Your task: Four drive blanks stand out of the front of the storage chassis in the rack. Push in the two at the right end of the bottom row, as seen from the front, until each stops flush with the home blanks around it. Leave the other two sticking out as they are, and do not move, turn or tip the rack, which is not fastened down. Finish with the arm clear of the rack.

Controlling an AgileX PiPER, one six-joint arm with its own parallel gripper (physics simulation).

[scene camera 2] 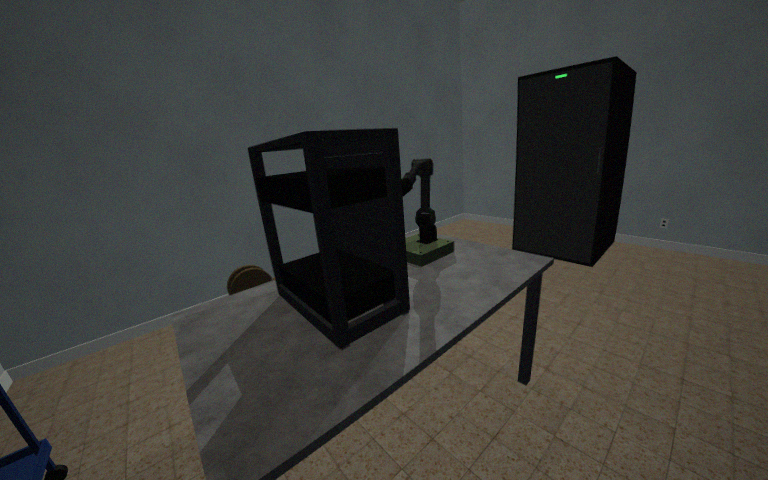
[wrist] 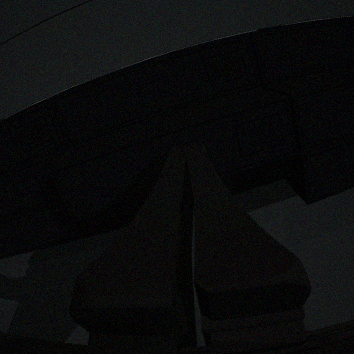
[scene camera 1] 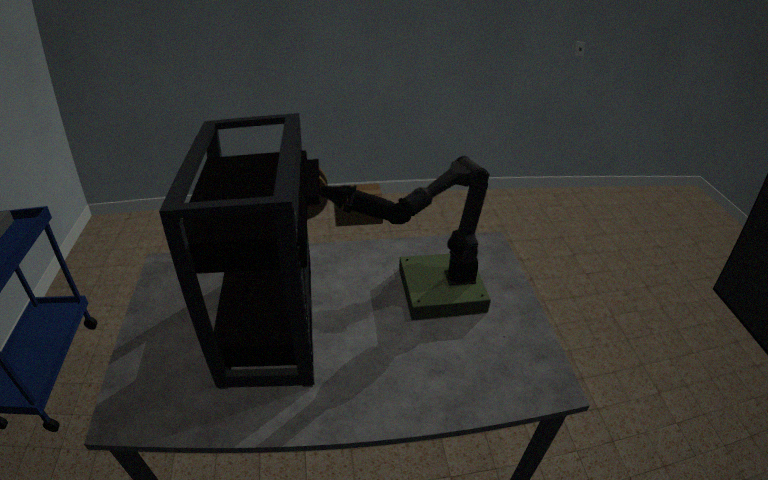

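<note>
The rack (scene camera 1: 195,305) (scene camera 2: 330,271) stands upright on the table. The dark storage chassis (scene camera 1: 243,172) (scene camera 2: 356,185) sits in its upper part, and its front faces the arm. In the wrist view the chassis front (wrist: 100,150) is nearly black, with faint panel outlines. A dark block (scene camera 1: 312,181) (wrist: 327,150) stands out from the front, to the right of the fingers in the wrist view. Single blanks and their depths are too dark to tell. My gripper (scene camera 1: 325,188) (wrist: 188,164) is shut, its tips at or very near the chassis front; contact cannot be told. In scene camera 2 the rack hides it.
The arm's green base (scene camera 1: 436,291) (scene camera 2: 433,254) stands on the grey table (scene camera 1: 453,362) (scene camera 2: 317,390) in front of the rack. A dark unit (scene camera 1: 257,322) (scene camera 2: 339,277) lies low in the rack. A blue trolley (scene camera 1: 48,333), a black cabinet (scene camera 2: 560,169) and a brown box (scene camera 1: 359,217) stand beyond the table.
</note>
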